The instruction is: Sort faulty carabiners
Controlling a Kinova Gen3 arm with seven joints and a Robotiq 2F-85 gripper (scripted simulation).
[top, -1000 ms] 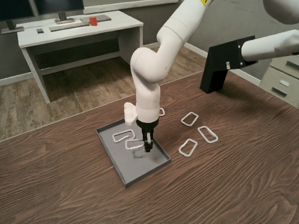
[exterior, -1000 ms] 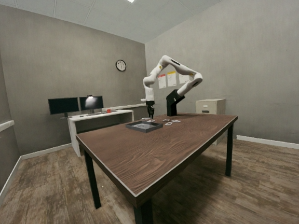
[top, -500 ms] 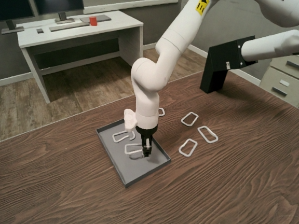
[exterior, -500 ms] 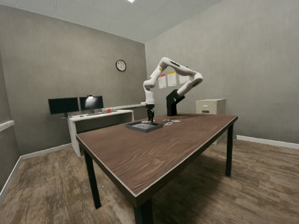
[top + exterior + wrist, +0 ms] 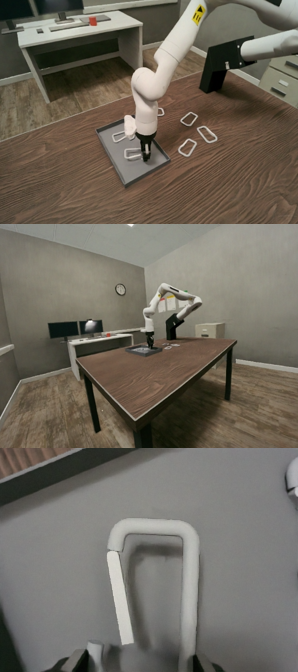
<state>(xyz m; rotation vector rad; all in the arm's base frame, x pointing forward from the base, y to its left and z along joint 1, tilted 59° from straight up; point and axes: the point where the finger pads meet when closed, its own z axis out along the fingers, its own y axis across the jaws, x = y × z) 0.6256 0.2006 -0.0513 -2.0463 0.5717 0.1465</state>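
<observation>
Right now my hand is 2 cm short of the grey tray, 8 cm to the left of it and 3 cm above it.
</observation>
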